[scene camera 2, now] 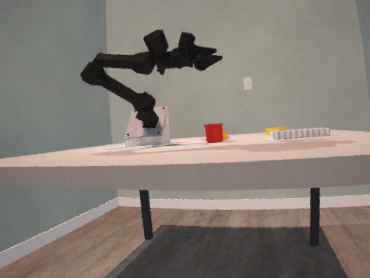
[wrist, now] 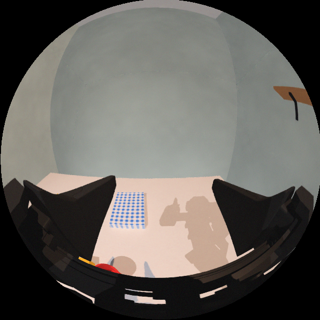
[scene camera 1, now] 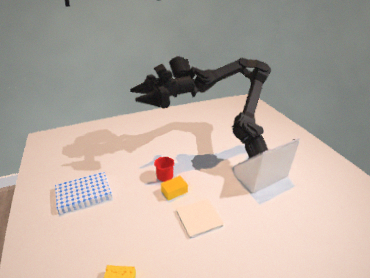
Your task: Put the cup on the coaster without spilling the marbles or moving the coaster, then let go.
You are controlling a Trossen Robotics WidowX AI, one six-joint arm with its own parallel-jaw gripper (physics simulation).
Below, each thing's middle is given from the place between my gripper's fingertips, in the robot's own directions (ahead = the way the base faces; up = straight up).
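Blue-and-white checked block (scene camera 1: pixel 79 193): 0.27 m below my hand, 0.23 m ahead of it, 0.1 m left of it.
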